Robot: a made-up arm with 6 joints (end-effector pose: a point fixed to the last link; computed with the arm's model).
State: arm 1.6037 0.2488 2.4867 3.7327 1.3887 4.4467
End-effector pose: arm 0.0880 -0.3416 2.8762 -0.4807 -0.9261 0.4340
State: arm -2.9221 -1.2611 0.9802 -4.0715 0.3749 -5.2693
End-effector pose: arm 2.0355 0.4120 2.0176 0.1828 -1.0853 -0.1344
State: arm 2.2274 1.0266 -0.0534 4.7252 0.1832 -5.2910
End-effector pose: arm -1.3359 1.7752 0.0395 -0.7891 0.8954 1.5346
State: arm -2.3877 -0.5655 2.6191 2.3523 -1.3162 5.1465
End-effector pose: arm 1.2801 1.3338 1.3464 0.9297 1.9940 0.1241
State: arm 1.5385 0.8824 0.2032 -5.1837 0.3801 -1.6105
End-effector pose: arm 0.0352 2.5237 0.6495 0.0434 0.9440 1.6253
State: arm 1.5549 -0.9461 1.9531 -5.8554 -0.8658 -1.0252
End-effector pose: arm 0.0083 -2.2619 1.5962 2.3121 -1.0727 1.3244
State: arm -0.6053 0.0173 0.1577 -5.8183 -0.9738 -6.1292
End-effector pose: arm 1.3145 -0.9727 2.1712 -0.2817 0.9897 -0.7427
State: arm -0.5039 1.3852 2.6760 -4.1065 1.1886 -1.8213
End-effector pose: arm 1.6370 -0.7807 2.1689 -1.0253 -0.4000 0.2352
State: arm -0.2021 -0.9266 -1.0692 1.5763 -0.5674 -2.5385
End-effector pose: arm 0.5941 -0.1985 1.3377 0.8846 -0.2391 -0.7726
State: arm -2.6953 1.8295 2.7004 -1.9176 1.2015 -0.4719
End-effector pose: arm -2.1249 -0.8806 1.3686 -0.9719 -2.9589 -0.3032
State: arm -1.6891 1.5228 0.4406 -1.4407 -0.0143 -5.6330
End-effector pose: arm -0.2825 -2.3938 -0.5908 1.4786 0.1751 -1.8343
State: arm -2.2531 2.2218 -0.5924 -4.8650 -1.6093 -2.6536
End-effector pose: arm -0.1571 0.0259 -0.8301 -0.5670 -1.9660 1.5758
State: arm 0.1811 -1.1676 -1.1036 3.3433 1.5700 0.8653
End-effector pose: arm 0.3259 0.0312 1.2161 1.5206 0.6873 -1.5326
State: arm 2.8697 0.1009 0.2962 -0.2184 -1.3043 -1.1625
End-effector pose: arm -1.6384 0.4264 2.2044 -1.0599 1.5576 1.6507
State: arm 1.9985 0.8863 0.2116 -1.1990 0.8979 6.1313
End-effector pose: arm -0.9470 2.3235 0.6906 0.7661 0.6994 0.9837
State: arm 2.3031 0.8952 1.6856 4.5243 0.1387 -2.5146
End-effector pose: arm -1.4376 1.6274 2.5677 -0.4264 -1.8165 0.7930
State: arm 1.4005 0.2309 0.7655 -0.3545 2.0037 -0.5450
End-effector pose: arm 0.2928 1.4427 2.7691 2.2493 -1.7293 0.7845
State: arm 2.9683 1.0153 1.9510 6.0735 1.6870 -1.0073
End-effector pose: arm -1.8468 0.3527 2.5142 -2.2004 -0.3348 -0.5356
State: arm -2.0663 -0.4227 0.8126 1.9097 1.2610 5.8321
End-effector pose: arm 0.1118 -0.0577 3.1219 -2.2391 0.9980 -0.6431
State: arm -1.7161 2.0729 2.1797 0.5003 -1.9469 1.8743
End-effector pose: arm -0.4470 -2.6231 0.1255 0.2753 1.9662 0.3321
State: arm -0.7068 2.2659 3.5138 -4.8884 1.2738 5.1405
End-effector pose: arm 1.2159 -0.8650 1.0763 -1.3615 -0.9742 0.4287
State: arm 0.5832 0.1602 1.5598 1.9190 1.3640 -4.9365
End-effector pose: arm 0.3736 0.4008 3.2423 1.4660 1.6338 1.2456
